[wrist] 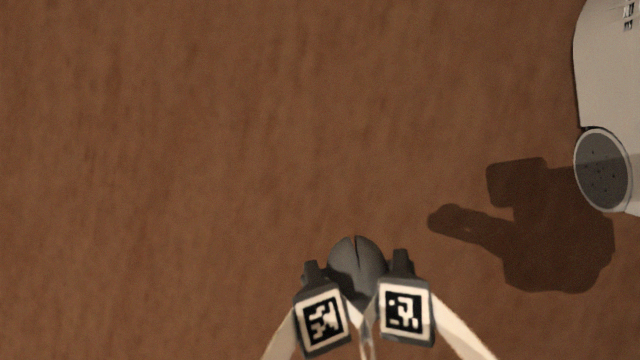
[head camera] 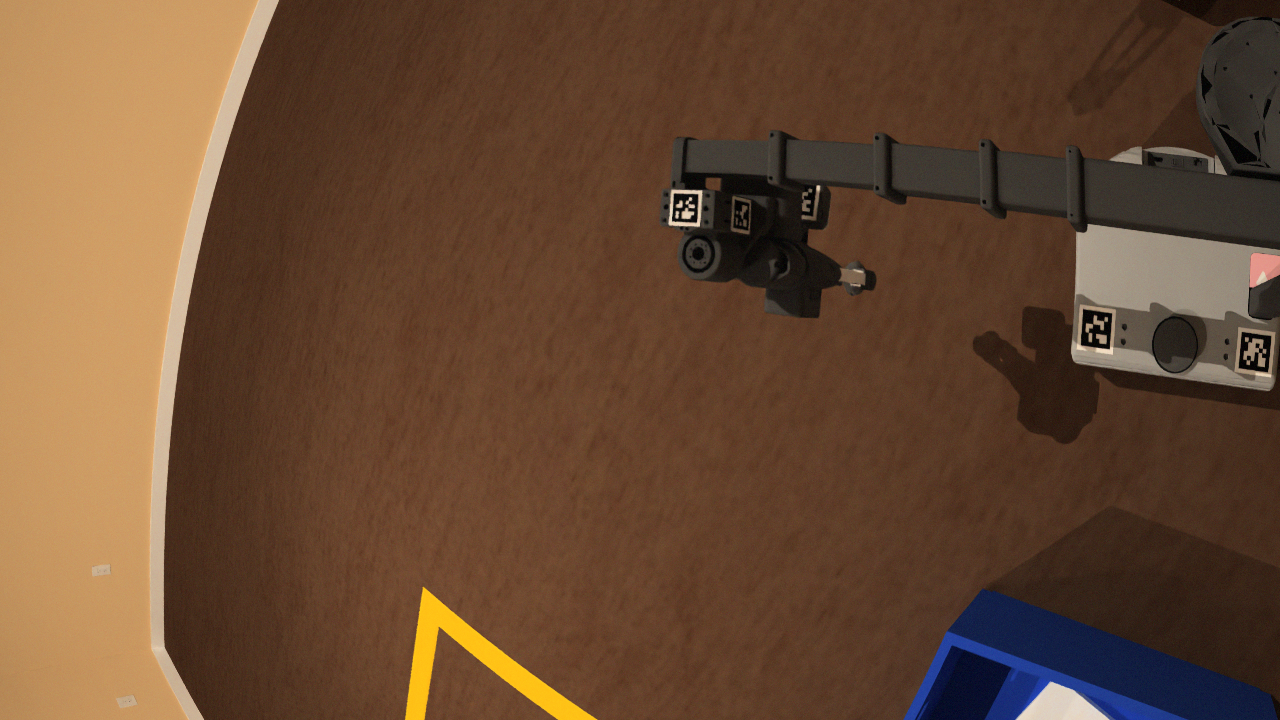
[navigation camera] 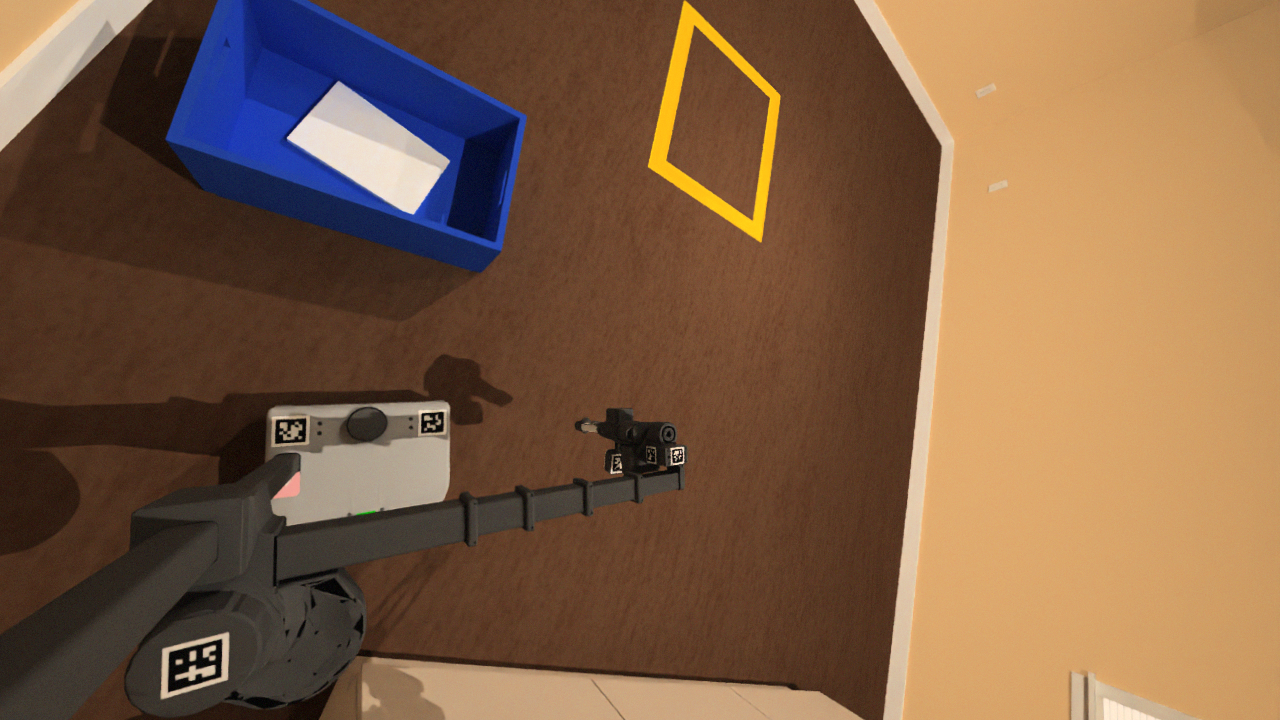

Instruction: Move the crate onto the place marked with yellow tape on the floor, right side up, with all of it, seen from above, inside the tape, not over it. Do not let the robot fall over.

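Frame: origin at the robot's base, x ahead, y left, z up, level; metres.
Seen in the pictures: gripper, fingertip midpoint: (wrist: 353, 263) (head camera: 859, 278) (navigation camera: 583, 425); robot's base, link origin: (head camera: 1171, 341) (navigation camera: 367, 422).
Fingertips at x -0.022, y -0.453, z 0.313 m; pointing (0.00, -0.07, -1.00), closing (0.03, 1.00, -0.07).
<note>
Pixels of each thing's middle, then the offset from my fingertips to it.
- blue crate, body centre: (navigation camera: 382, 149) 0.437 m left, 0.696 m ahead, 0.203 m down
- white slab, body centre: (navigation camera: 375, 152) 0.449 m left, 0.731 m ahead, 0.287 m down
The blue crate (head camera: 1100, 640) (navigation camera: 349, 214) stands right side up on the floor, open top upward, with a white slab (head camera: 1065, 702) (navigation camera: 366, 147) lying in it. The crate is at the bottom right in the head camera view, cut off by the edge, and at the upper left in the navigation view. The yellow tape outline (head camera: 510, 667) (navigation camera: 673, 98) lies on the floor apart from the crate; bare floor shows inside it. My gripper (head camera: 864, 279) (navigation camera: 581, 426) (wrist: 353, 263) is shut and holds nothing. It hangs over bare floor, away from the crate, which does not show in the wrist view.
My base (head camera: 1154, 268) (navigation camera: 384, 465) (wrist: 607, 75) stands beside the gripper, with the arm (head camera: 939, 170) (navigation camera: 554, 505) extended past it. A wall with a white baseboard (head camera: 170, 402) (navigation camera: 930, 358) runs beyond the tape. A pale piece of furniture (navigation camera: 537, 694) is at the navigation view's bottom edge.
</note>
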